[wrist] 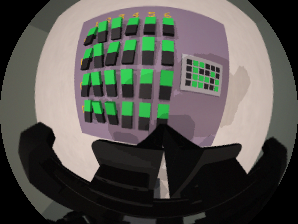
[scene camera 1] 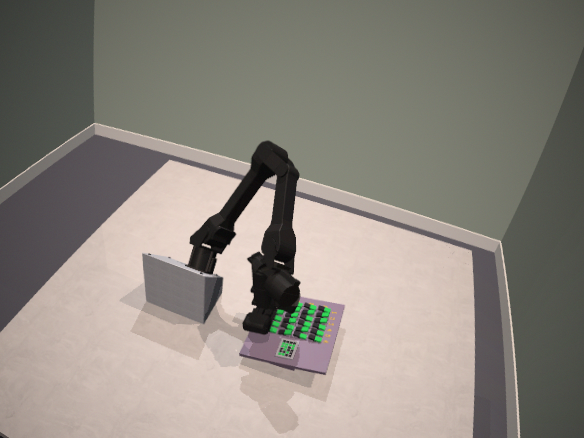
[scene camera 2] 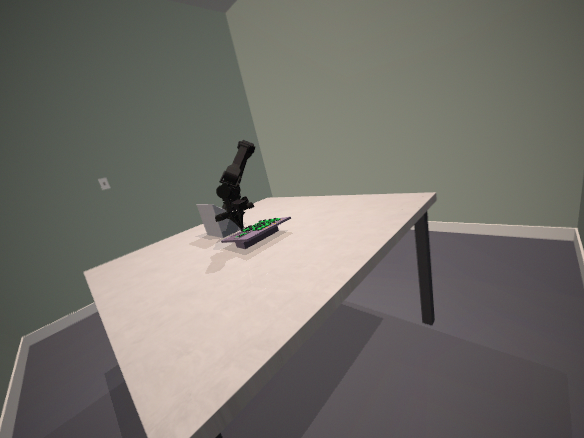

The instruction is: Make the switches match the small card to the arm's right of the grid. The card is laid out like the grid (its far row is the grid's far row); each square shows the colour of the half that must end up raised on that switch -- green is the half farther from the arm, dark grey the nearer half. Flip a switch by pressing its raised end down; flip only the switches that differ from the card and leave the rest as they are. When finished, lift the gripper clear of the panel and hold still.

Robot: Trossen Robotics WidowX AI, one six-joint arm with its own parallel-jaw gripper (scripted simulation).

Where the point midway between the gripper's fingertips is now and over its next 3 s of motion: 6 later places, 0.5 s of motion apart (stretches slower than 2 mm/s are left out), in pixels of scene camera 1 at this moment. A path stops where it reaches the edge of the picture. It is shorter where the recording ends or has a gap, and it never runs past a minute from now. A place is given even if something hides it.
The gripper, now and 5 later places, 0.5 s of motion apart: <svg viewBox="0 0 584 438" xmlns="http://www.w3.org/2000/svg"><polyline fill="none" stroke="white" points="267,326 266,326 266,327 266,327 266,318 292,303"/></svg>
